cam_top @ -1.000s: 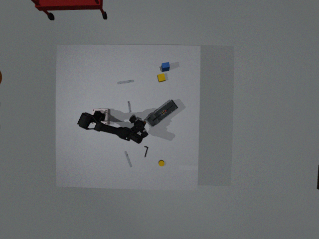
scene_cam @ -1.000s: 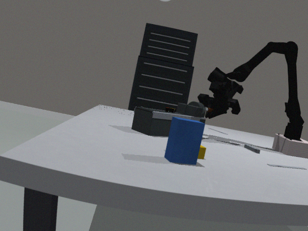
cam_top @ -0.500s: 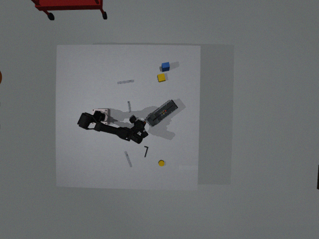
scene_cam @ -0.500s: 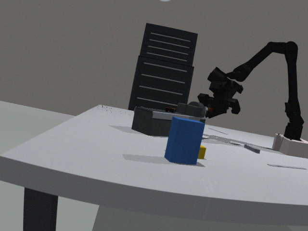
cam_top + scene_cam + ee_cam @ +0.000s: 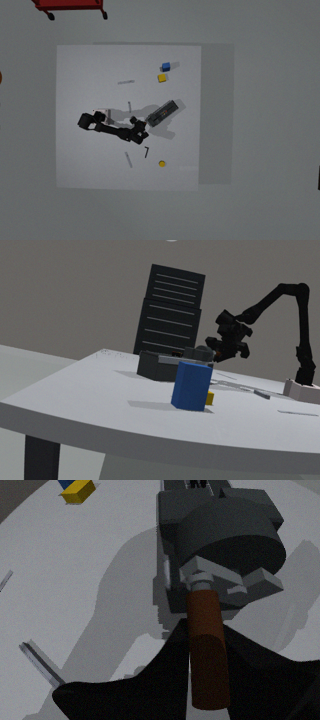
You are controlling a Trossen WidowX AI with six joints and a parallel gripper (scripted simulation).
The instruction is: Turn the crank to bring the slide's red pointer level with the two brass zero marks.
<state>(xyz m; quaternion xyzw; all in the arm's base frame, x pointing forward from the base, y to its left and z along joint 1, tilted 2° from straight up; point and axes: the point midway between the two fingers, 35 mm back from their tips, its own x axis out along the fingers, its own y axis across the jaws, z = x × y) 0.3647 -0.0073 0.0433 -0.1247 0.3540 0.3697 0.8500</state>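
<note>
My gripper tip is now 1 cm past the brown crank handle, 1 cm to the left of it and 3 cm below it. Round my gripper tip: red pointer: 15 cm ahead, 12 cm to the left; black hex key: 3 cm ahead, 24 cm to the right, 7 cm below; yellow block: 8 cm ahead, 40 cm to the left, 6 cm below.
</note>
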